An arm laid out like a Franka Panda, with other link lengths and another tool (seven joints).
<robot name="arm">
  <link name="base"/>
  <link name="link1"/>
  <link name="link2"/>
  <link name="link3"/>
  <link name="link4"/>
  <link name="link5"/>
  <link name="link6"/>
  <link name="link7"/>
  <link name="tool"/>
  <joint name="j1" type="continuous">
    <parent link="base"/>
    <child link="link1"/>
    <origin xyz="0 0 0.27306" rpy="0 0 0"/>
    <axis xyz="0 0 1"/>
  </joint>
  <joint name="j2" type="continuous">
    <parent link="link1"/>
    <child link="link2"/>
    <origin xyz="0 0 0" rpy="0 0 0"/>
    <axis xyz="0 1 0"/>
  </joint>
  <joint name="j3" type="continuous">
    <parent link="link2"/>
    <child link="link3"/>
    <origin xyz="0 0 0.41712" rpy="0 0 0"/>
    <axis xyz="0 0 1"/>
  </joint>
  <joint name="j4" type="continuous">
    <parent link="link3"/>
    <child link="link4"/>
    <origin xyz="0.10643 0 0" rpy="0 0 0"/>
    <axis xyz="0 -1 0"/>
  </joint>
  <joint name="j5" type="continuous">
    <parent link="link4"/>
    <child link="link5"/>
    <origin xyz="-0.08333 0 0.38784" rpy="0 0 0"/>
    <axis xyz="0 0 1"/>
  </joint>
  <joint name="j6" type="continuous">
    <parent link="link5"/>
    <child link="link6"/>
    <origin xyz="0 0 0" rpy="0 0 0"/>
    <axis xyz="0 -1 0"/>
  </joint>
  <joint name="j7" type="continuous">
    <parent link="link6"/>
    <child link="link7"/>
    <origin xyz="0.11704 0 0" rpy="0 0 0"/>
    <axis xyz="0 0 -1"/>
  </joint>
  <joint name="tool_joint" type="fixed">
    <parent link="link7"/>
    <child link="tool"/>
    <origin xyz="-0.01 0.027 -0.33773" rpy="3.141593 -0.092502 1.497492"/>
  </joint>
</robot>
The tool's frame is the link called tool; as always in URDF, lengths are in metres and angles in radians. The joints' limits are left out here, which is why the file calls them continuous.
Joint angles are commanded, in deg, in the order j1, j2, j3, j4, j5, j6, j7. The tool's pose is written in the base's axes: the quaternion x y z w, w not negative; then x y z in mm. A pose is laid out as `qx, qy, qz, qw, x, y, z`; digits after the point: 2 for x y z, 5 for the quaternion.
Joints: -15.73 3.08 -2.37 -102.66 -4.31 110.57 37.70
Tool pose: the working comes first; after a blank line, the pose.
Where each joint sits with the arm in this pose, in the base's axes (m; each line is computed from the numbers above, not from the rounded line before):
j1: 0.0000 0.0000 0.2731
j2: 0.0000 0.0000 0.2731
j3: 0.0216 -0.0061 0.6896
j4: 0.1226 -0.0391 0.6839
j5: 0.4989 -0.1621 0.6589
j6: 0.4989 -0.1621 0.6589
j7: 0.6107 -0.1954 0.6686
the tool: 0.6465 -0.2038 0.3317

0.95956, 0.27199, 0.05959, 0.04133, 646.54, -203.82, 331.67
